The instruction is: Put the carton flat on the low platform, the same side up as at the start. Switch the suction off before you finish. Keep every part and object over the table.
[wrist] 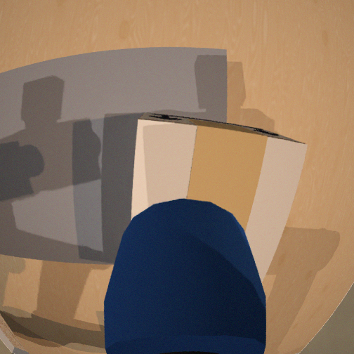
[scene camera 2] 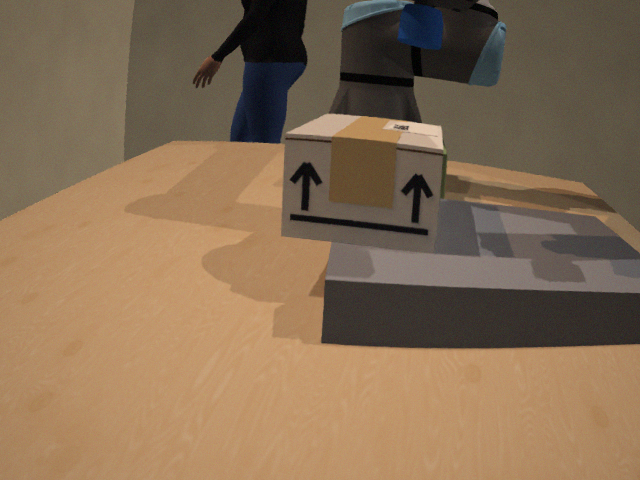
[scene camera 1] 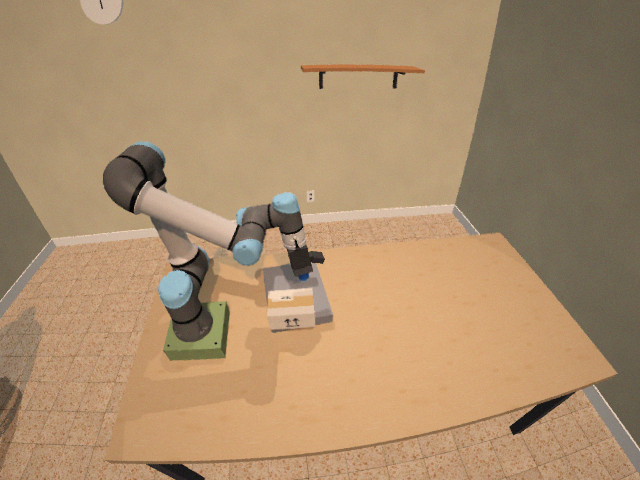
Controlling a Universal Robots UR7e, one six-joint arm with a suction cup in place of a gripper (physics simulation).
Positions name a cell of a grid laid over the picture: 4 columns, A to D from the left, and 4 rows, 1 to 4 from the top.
Observation:
In view: my suction cup (scene camera 2: C1), a white carton (scene camera 2: C2) and a low grey platform (scene camera 2: D3).
The white carton also shows in the wrist view (wrist: C2) and in scene camera 1 (scene camera 1: B3). The low grey platform shows as well in the wrist view (wrist: A2) and in scene camera 1 (scene camera 1: B3). My suction cup shows as well in the wrist view (wrist: C4).

